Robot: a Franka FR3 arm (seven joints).
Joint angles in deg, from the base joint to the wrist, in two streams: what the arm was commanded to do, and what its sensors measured. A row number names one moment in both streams.
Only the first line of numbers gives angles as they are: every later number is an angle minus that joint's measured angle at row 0.
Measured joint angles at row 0:
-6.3, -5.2, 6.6, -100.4, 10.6, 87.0, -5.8
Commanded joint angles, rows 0 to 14:
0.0, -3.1, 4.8, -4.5, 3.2, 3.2, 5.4
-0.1, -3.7, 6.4, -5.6, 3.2, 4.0, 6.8
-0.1, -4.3, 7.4, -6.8, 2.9, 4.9, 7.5
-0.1, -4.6, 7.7, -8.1, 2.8, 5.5, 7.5
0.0, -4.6, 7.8, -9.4, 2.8, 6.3, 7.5
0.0, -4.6, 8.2, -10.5, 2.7, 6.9, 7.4
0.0, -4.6, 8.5, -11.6, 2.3, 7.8, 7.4
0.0, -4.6, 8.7, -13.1, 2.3, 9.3, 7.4
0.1, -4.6, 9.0, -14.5, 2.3, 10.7, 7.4
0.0, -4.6, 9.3, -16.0, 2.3, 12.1, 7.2
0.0, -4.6, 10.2, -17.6, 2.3, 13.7, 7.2
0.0, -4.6, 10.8, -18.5, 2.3, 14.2, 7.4
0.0, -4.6, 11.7, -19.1, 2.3, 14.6, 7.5
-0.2, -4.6, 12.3, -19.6, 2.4, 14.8, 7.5
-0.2, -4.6, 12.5, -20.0, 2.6, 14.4, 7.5
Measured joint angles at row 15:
0.2, -2.9, 11.4, -17.3, 1.9, 13.1, 7.3
